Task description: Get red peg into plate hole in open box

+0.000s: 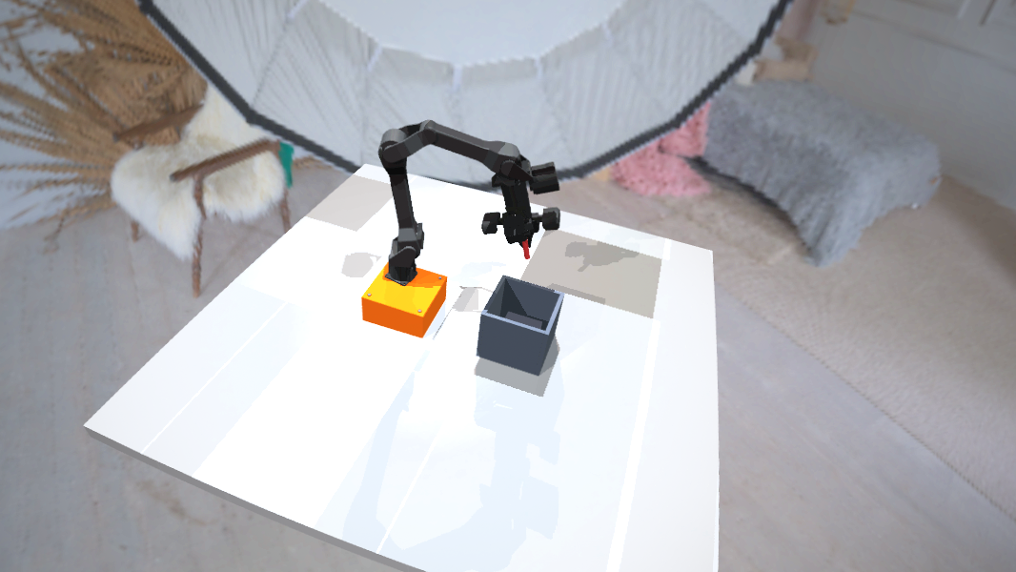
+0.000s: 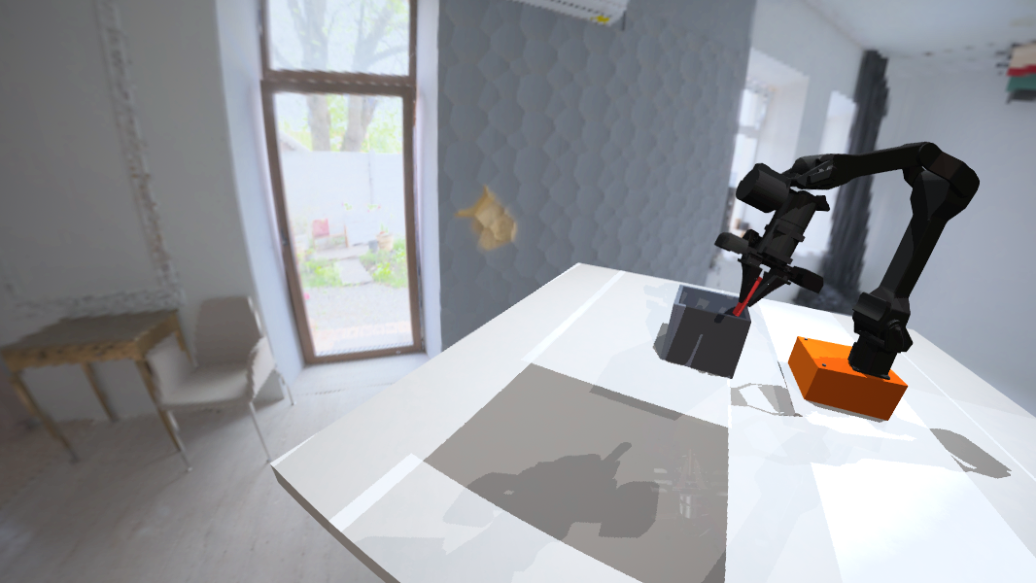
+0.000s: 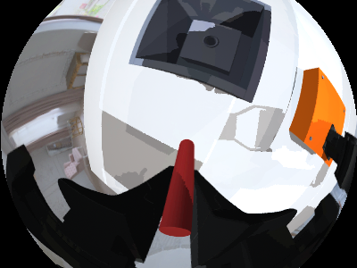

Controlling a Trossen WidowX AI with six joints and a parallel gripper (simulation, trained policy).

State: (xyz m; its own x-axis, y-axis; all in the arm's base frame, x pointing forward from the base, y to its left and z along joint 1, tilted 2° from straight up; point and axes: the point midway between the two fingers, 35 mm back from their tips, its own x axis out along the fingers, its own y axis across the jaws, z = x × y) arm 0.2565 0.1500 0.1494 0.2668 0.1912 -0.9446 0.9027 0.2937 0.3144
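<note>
Right now my gripper tip is 14 cm to the left of the grey plate, 14 cm above it and 7 cm short of it. Round my gripper tip: red peg (1 cm to the right, 1 cm above).
</note>
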